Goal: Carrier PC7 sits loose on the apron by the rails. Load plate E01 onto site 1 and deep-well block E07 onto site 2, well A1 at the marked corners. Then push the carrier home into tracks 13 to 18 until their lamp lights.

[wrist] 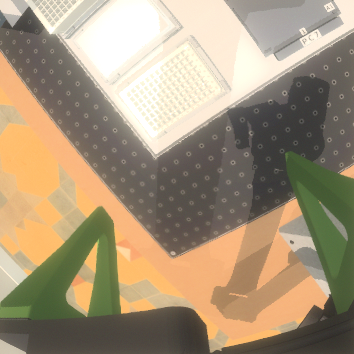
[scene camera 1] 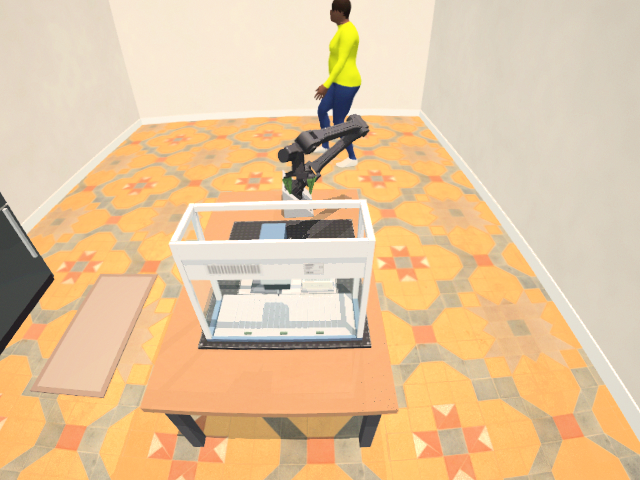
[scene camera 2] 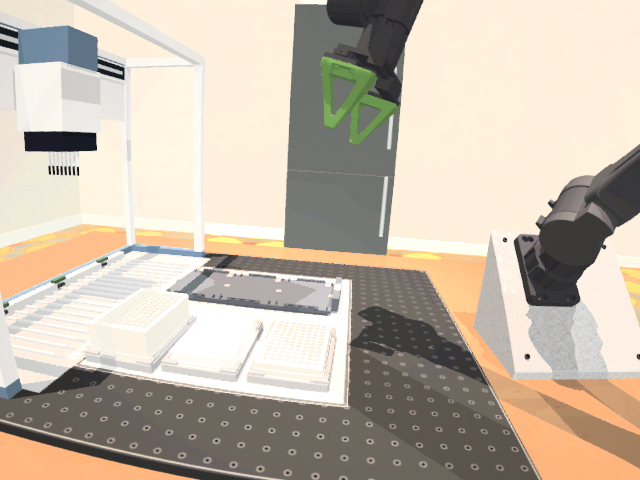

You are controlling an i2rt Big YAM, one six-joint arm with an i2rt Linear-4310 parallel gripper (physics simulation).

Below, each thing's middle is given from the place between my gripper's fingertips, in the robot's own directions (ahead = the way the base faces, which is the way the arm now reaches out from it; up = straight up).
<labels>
My gripper is now 16 cm short of the lidded plate (scene camera 2: 216,339), 5 cm to the right of it and 28 cm above it. Also, from my hand: pipetting head (scene camera 2: 58,104): 48 cm ahead, 9 cm to the right, 4 cm above; carrier (scene camera 2: 309,296): 14 cm ahead, 16 cm to the right, 28 cm below.
</labels>
